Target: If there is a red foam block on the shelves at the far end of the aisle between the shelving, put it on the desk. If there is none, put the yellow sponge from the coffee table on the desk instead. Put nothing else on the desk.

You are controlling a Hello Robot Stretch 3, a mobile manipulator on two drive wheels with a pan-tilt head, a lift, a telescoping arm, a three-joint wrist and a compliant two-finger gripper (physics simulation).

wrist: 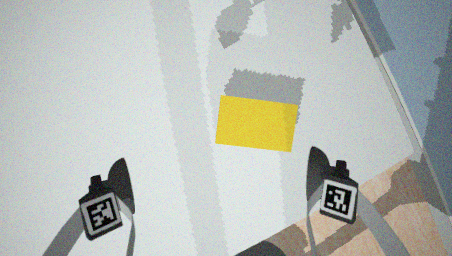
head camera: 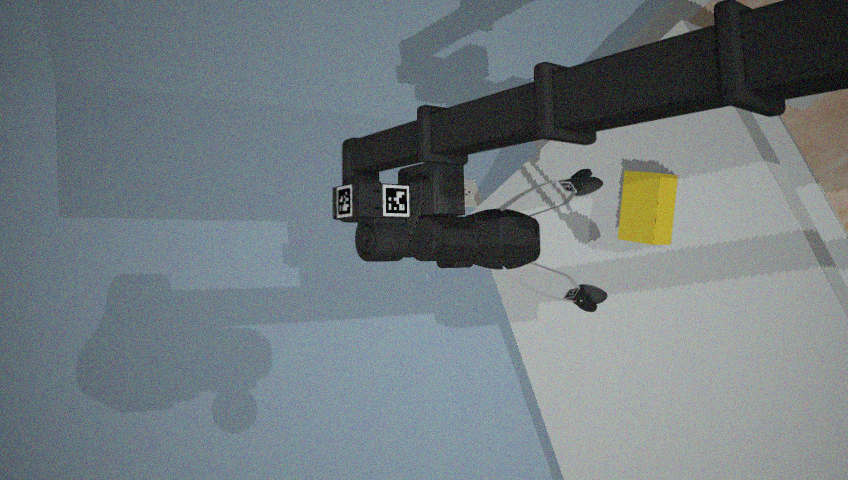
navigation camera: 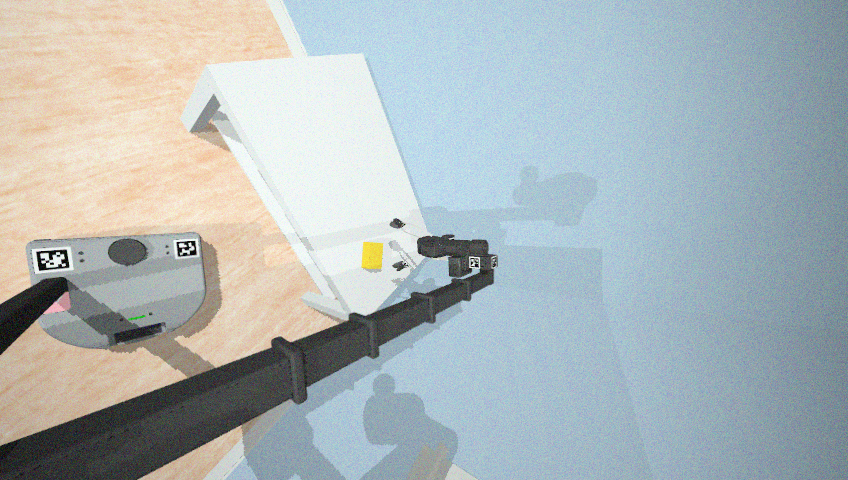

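Pixels of known places: gripper, fingertip midpoint: [head camera: 598,240] [navigation camera: 392,244]; robot's base at its link origin: [navigation camera: 127,250].
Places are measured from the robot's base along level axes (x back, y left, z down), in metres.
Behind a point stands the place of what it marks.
Note:
The yellow sponge [head camera: 645,208] @(x 0.067, y -0.620, z -0.495 m) [navigation camera: 372,255] @(x 0.067, y -0.614, z -0.495 m) [wrist: 256,124] lies on a white table [head camera: 654,368] @(x -0.166, y -0.640, z -0.450 m) [navigation camera: 315,130] @(x -0.365, y -0.441, z -0.451 m) [wrist: 75,75], near one end. My gripper [head camera: 587,240] @(x 0.021, y -0.607, z -0.616 m) [navigation camera: 399,244] @(x 0.021, y -0.607, z -0.616 m) [wrist: 219,172] @(x 0.021, y -0.607, z -0.616 m) is open and empty, its two fingers wide apart above the table. In the wrist view the sponge lies beyond the fingertips, between their lines and closer to the right finger's side. In the head view it is beyond the fingertips, level with the upper finger. Sponge and fingers are apart. No red foam block, shelves or separate desk show.
A blue wall [head camera: 357,386] @(x -0.199, y -0.975, z -0.759 m) [navigation camera: 535,356] @(x 0.467, y -0.952, z -0.992 m) runs along the table's far edge. My arm [head camera: 487,118] @(x 0.103, y -0.419, z -0.966 m) [navigation camera: 333,350] @(x 0.095, y -0.159, z -0.970 m) stretches past the table's end. My grey base [navigation camera: 172,273] @(x 0.075, y -0.090, z -0.160 m) stands on the wood floor [navigation camera: 119,118] @(x -0.424, y -0.012, z -0.001 m) on the other side, with a pink patch [navigation camera: 57,303] @(x 0.112, y 0.134, z -0.161 m) beside the mast.

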